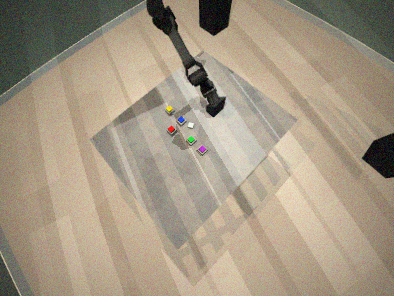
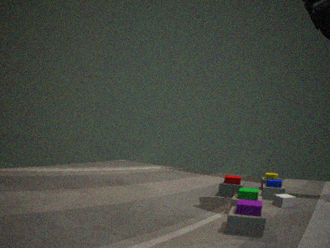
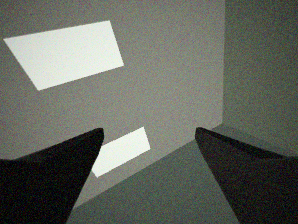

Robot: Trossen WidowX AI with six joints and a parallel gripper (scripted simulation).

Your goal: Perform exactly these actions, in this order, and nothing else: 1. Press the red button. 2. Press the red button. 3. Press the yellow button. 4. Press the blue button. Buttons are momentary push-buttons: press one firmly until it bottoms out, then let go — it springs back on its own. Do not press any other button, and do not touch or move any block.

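The red button lies 75 cm below my gripper tip, 25 cm ahead of it and 19 cm to the left of it. Also, from my gripper tip: small white block 77 cm below, 25 cm to the left, 14 cm ahead; yellow button 75 cm below, 17 cm ahead, 6 cm to the left; blue button 75 cm below, 18 cm to the left, 16 cm ahead.
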